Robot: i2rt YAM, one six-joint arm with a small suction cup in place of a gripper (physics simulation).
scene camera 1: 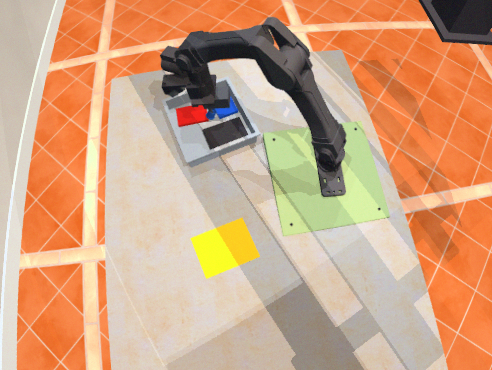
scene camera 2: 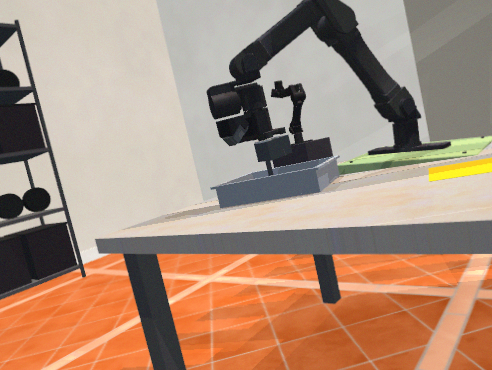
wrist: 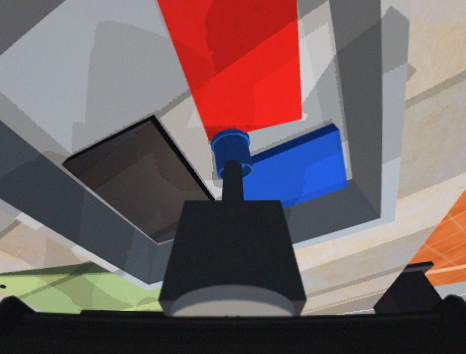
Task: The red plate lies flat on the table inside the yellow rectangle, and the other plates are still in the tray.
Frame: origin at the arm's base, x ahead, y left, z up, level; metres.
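Where they show: hand, tool point: [scene camera 1: 212, 116] [wrist: 232, 144]; arm's base, link origin: [scene camera 1: 328, 163] [scene camera 2: 407, 150].
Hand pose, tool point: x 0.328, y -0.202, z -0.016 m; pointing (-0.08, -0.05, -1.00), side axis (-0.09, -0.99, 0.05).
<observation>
Each offset is from my tool point to the top centre of the thing. "*": to the spot under its first point.
The red plate {dz +0.012, dx +0.063, dy -0.009 m} [scene camera 1: 191, 115] [wrist: 245, 70] lies flat in the grey tray {dz +0.049, dx +0.008, dy +0.031 m} [scene camera 1: 194, 154] [scene camera 2: 281, 183] [wrist: 365, 105], in its far left part. The blue plate {dz +0.012, dx -0.036, dy -0.043 m} [scene camera 1: 227, 109] [wrist: 302, 168] lies beside it and the dark plate {dz +0.011, dx -0.039, dy +0.074 m} [scene camera 1: 224, 133] [wrist: 137, 172] lies in the tray's near part. My suction cup [scene camera 1: 211, 114] [wrist: 230, 149] is down inside the tray and presses on the red plate's edge, at the corner nearest the blue plate. In the side view the tray wall hides the cup. The yellow rectangle {* dz -0.001, dx -0.016, dy +0.417 m} [scene camera 1: 224, 247] is marked on the table well in front of the tray.
The arm's base stands on a green mat [scene camera 1: 296, 191] [scene camera 2: 391, 159] to the right of the tray. The tray's walls rise around the cup. A dark block with a small stand [scene camera 2: 303, 148] sits behind the tray in the side view.
</observation>
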